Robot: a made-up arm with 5 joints.
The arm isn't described. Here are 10 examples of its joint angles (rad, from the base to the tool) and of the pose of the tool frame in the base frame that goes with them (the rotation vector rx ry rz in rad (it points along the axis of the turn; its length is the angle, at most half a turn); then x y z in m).
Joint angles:
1: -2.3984 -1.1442 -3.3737 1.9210 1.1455
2: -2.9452 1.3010 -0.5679 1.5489 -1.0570
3: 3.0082 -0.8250 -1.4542 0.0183 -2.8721
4: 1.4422 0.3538 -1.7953 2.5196 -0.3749
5: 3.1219 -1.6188 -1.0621 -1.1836 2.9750
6: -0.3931 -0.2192 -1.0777 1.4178 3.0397
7: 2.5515 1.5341 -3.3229 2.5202 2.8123
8: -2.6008 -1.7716 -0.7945 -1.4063 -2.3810
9: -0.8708 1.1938 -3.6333 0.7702 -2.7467
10: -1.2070 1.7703 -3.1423 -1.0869 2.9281
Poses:
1: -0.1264 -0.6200 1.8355 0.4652 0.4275 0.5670
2: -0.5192 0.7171 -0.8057 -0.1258 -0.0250 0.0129
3: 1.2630 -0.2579 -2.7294 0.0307 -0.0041 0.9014
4: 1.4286 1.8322 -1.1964 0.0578 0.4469 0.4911
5: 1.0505 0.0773 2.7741 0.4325 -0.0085 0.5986
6: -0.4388 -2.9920 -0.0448 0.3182 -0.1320 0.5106
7: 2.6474 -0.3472 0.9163 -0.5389 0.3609 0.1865
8: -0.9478 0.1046 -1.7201 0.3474 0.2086 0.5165
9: 0.8777 1.1967 -0.3861 0.3905 -0.4636 0.6534
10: 0.3534 0.6519 -1.3610 0.2357 -0.6191 0.2109
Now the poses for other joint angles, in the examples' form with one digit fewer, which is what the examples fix.
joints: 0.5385 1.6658 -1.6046 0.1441 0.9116
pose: 2.945 -0.556 -0.231 0.409 0.244 -0.273
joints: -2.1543 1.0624 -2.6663 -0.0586 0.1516
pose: 0.628 -1.415 0.915 -0.410 -0.621 0.514
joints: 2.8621 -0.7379 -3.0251 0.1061 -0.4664
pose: -0.049 0.525 -0.729 0.515 -0.148 0.810
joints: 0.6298 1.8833 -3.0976 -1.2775 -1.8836
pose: 0.233 0.717 1.812 0.515 0.375 0.124
